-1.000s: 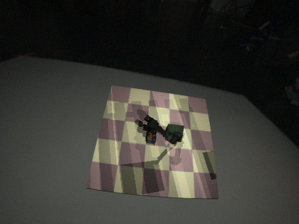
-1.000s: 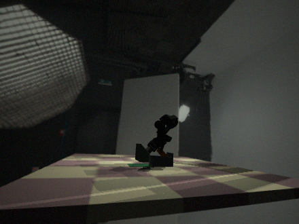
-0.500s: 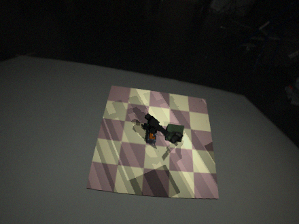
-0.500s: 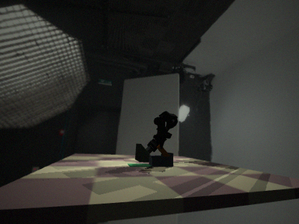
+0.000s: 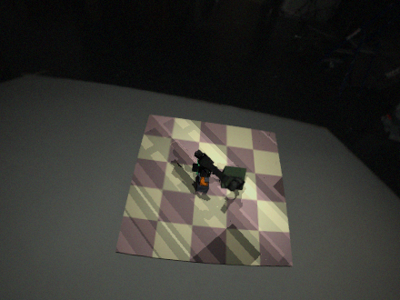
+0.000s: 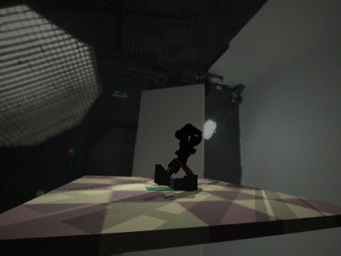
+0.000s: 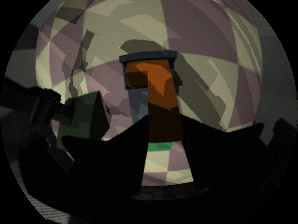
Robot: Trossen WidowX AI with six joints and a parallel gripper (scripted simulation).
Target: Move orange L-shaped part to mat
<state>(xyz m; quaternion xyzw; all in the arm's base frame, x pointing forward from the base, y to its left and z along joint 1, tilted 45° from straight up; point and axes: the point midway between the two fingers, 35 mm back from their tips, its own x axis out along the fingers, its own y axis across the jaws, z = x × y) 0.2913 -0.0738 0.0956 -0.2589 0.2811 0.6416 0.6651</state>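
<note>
My gripper tip is now 150 mm above the green mat, 140 mm to the left of it and 20 mm past it. Also, from my gripper tip: orange L-shaped part (30 mm to the left, 30 mm below, 10 mm behind).
</note>
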